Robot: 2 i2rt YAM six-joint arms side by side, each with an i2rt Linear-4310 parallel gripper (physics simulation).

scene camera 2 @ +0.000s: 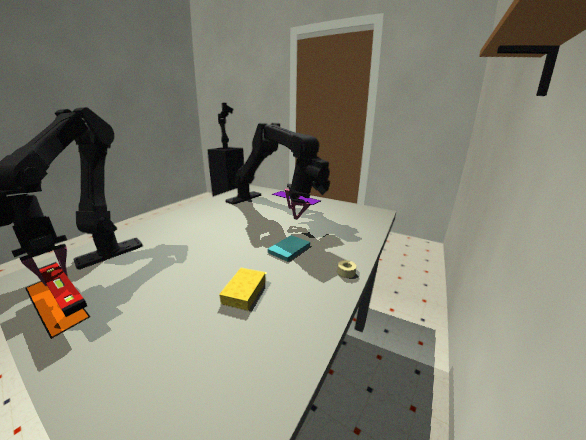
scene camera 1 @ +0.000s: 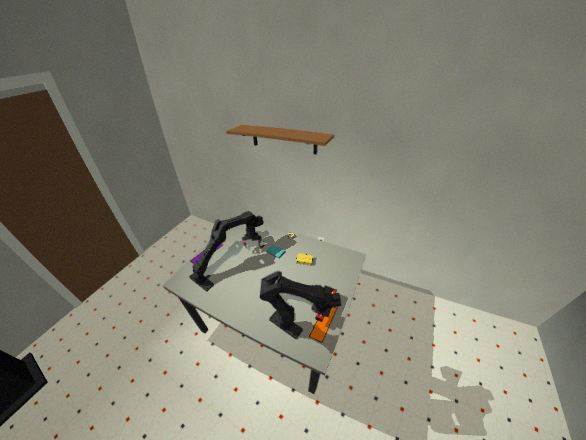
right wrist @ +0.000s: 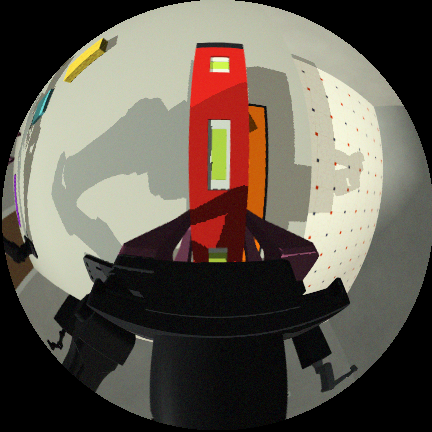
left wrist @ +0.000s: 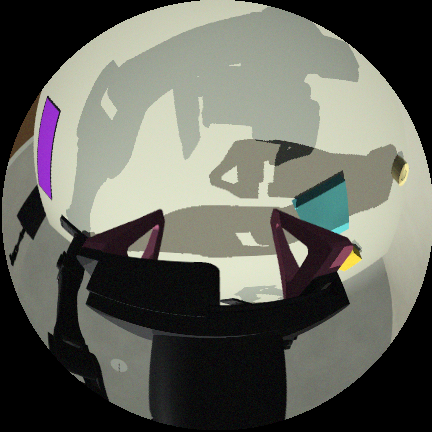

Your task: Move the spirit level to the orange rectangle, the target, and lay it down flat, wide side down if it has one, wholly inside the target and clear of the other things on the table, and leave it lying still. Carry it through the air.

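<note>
The red spirit level has green vials and dark ends. My right gripper is shut on it near one end and holds it about level, a little above the orange rectangle. In the right wrist view the level covers the left part of the rectangle, and its far end reaches past the rectangle's far edge. The gap beneath it is hard to judge. My left gripper is open and empty above the table, far from the level.
A yellow sponge, a teal box and a tape roll stand away from the orange rectangle. A purple rectangle lies near my left arm. The orange rectangle lies near a table edge.
</note>
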